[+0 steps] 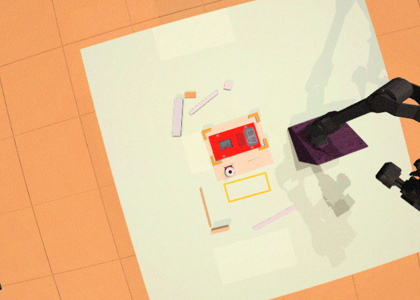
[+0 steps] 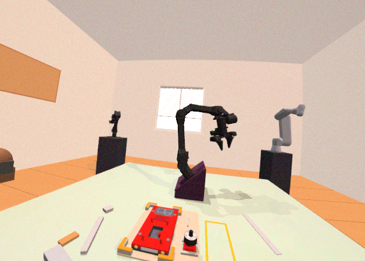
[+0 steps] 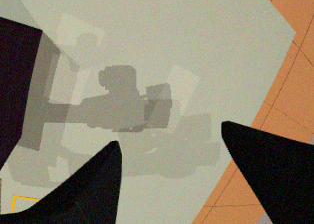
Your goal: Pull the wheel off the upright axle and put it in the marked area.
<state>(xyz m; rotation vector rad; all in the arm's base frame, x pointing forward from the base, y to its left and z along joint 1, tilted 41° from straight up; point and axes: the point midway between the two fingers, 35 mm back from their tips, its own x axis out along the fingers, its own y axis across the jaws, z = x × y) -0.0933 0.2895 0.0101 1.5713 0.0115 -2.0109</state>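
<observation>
Right now my gripper tip is 470 mm short of the grey hub, 220 mm to the left of it and 230 mm above it.
</observation>
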